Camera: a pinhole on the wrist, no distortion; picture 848 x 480 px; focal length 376.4 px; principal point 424.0 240.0 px. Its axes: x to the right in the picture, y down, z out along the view. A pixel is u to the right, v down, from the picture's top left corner.
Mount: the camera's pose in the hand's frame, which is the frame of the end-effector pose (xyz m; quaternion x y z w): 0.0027 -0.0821 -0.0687 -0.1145 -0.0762 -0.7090 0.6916
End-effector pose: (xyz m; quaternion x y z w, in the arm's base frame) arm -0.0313 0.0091 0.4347 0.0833 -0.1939 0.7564 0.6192
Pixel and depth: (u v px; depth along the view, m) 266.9 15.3 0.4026
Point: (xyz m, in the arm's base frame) -0.2061 -0.3262 0.5806
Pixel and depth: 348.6 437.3 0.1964
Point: -0.0737 0.0730 0.5720
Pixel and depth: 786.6 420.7 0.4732
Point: 0.2473 0.1004 1.0552
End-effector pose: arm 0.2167 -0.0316 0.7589 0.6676 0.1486 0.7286 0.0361
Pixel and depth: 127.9 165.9 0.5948
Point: 0.6797 -0.4911 0.8546
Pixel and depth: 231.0 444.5 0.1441
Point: 0.2562 -0.0250 0.8554
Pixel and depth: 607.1 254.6 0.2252
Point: 0.3697 0.1257 0.7580
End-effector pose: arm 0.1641 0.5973 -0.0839 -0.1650 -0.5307 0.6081 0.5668
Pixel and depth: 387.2 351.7 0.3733
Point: -0.1228 0.5981 0.0346
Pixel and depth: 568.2 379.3 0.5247
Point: -0.2157 0.5407 0.3073
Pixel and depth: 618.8 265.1 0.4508
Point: -0.0977 0.4104 0.2570
